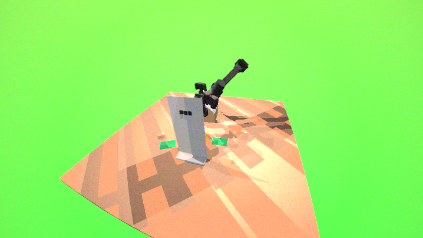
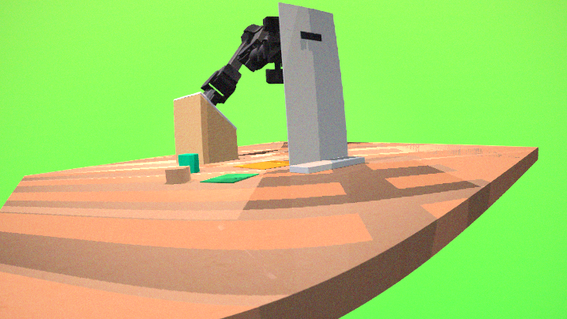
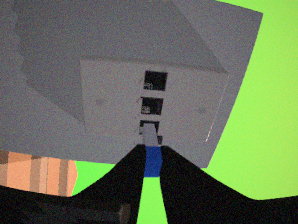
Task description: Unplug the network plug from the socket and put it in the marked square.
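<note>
Right now the orange marked square is 28 cm below my gripper tip, 8 cm behind it and 2 cm to the right of it. The rest, counted from my gripper tip: network plug right at my gripper tip; upright grey panel 12 cm below, 7 cm ahead, 1 cm to the right; green cube 26 cm below, 18 cm to the right, 18 cm behind.
</note>
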